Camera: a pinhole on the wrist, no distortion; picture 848 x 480 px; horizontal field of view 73.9 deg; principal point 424.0 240.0 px. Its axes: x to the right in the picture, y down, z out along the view. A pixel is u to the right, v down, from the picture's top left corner.
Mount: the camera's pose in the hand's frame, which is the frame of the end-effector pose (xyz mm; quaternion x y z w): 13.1 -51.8 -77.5 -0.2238 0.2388 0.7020 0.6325
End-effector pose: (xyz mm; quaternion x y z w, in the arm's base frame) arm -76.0 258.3 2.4 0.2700 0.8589 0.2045 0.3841
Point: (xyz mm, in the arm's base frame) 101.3 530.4 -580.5
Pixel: outside the picture
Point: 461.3 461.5 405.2
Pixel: outside the picture
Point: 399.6 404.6 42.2
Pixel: 433.7 446.9
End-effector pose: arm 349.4 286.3 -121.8 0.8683 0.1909 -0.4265 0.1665
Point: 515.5 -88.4 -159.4
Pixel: 778.9 141.6
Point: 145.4 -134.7 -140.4
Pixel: 437.1 438.9
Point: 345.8 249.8 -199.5
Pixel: 297.1 98.3
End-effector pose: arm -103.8 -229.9 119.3 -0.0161 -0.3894 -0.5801 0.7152
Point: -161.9 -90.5 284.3
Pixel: 270.4 311.2
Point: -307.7 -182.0 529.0
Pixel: 74.5 33.2
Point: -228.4 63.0 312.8
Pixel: 223.0 453.2
